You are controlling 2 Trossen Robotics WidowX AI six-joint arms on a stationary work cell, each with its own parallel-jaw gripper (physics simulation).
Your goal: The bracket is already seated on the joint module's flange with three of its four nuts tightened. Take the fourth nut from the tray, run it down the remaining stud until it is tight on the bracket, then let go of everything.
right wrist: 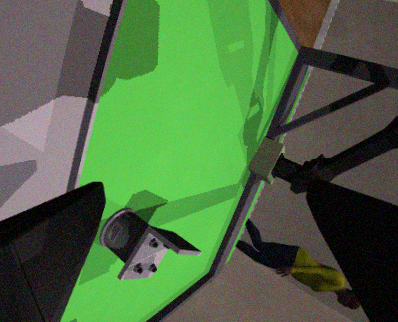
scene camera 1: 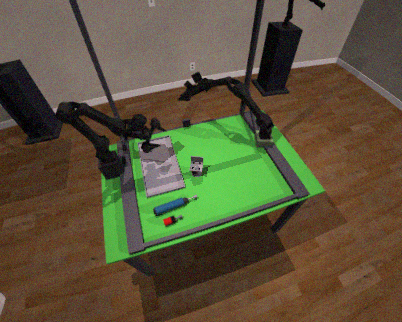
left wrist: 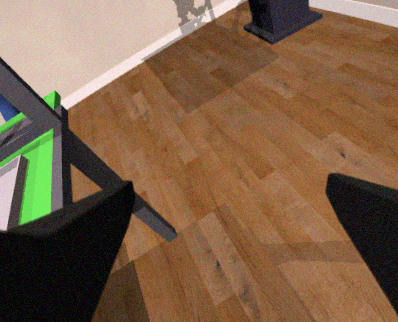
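The joint module (scene camera 1: 197, 172) (right wrist: 120, 232) stands near the table's middle, right of the tray (scene camera 1: 167, 187) (right wrist: 30, 112). The grey bracket (right wrist: 145, 254) is on its flange, with three dark nuts or stud ends showing in the right wrist view. The fourth nut cannot be made out in the tray, which is partly in shadow. My right gripper (scene camera 1: 156, 136) (right wrist: 207, 190) is open and empty above the tray's far end. My left gripper (scene camera 1: 189, 86) (left wrist: 229, 186) is open and empty, raised beyond the table's far edge, away from the module.
A blue-handled tool (scene camera 1: 170, 206) and a smaller red tool (scene camera 1: 170, 221) lie nearer the front, below the tray in the picture. Grey frame rails (scene camera 1: 131, 210) run along the table edges, with uprights (scene camera 1: 95, 57) at the back. A person in a yellow shirt (right wrist: 317, 276) shows beyond the table.
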